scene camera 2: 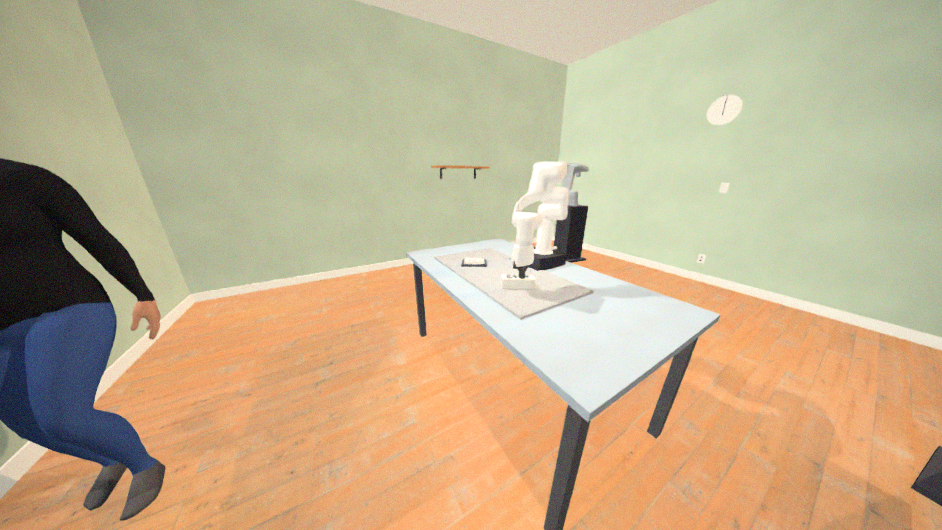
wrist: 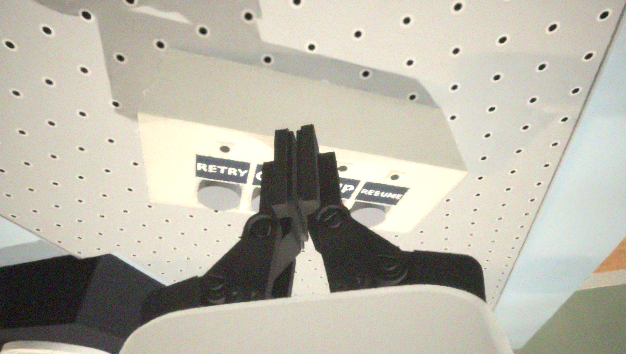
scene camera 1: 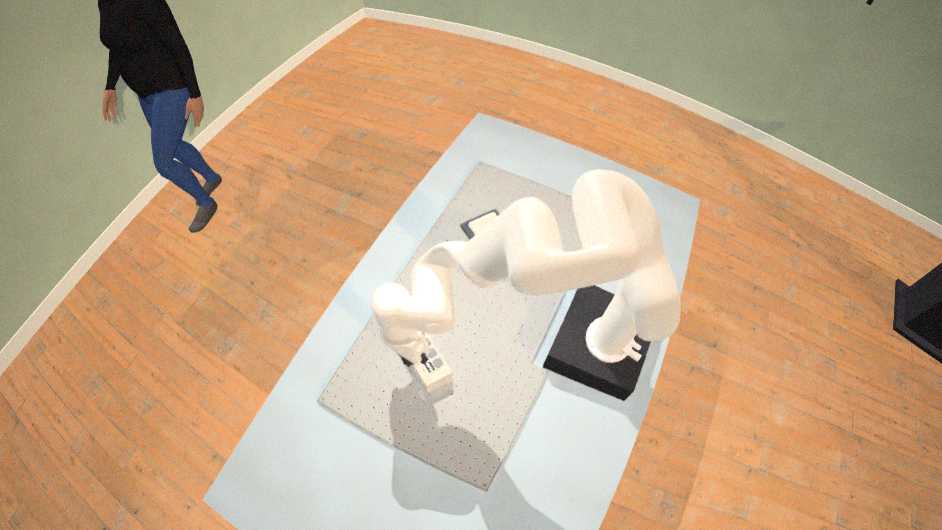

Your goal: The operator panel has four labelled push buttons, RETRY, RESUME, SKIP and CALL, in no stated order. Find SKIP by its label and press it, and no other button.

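Where they show: gripper, fingertip midpoint: point(scene camera 2: 521, 278) point(wrist: 301, 150) point(scene camera 1: 409, 360); arm's base at its link origin: point(scene camera 2: 542, 252) point(wrist: 61, 351) point(scene camera 1: 609, 340).
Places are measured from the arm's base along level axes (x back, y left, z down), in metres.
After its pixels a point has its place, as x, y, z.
The cream operator panel point(scene camera 1: 436, 380) {-0.281, 0.332, 0.013} point(scene camera 2: 518, 284) {-0.368, 0.326, 0.038} point(wrist: 172, 162) {-0.292, 0.324, 0.012} sits on the perforated board. In the wrist view, the RETRY label point(wrist: 222, 168) {-0.315, 0.316, 0.011} and its grey round button point(wrist: 219, 194) {-0.308, 0.298, 0.008} show at left, and the RESUME label point(wrist: 382, 193) {-0.399, 0.283, 0.011} and its button point(wrist: 368, 215) {-0.391, 0.265, 0.008} at right. Between them, the CALL label point(wrist: 258, 175) {-0.332, 0.308, 0.011} shows a partial C, and the SKIP label point(wrist: 347, 188) {-0.379, 0.290, 0.011} shows its last letters. My gripper point(scene camera 1: 424, 359) {-0.358, 0.335, 0.002} point(scene camera 2: 521, 272) {-0.358, 0.335, 0.002} point(wrist: 301, 150) {-0.358, 0.335, 0.002} is shut and empty, over the panel's middle in that view. Its fingers hide most of the CALL and SKIP buttons. Contact cannot be told.
The perforated board point(scene camera 1: 487, 342) {-0.258, 0.159, 0.064} point(scene camera 2: 526, 306) {-0.422, 0.493, 0.065} point(wrist: 50, 115) {-0.198, 0.322, 0.064} lies on the pale blue table point(scene camera 1: 276, 461) {-0.465, 0.759, 0.077} point(scene camera 2: 625, 342) {-0.218, 0.818, 0.077}. A dark-edged tray point(scene camera 1: 467, 227) point(scene camera 2: 473, 265) lies farther along the board. The black arm base point(scene camera 1: 573, 369) {-0.035, 0.114, 0.015} point(wrist: 120, 295) {-0.117, 0.083, 0.039} stands beside it. A person point(scene camera 1: 174, 125) point(scene camera 2: 59, 369) is at left.
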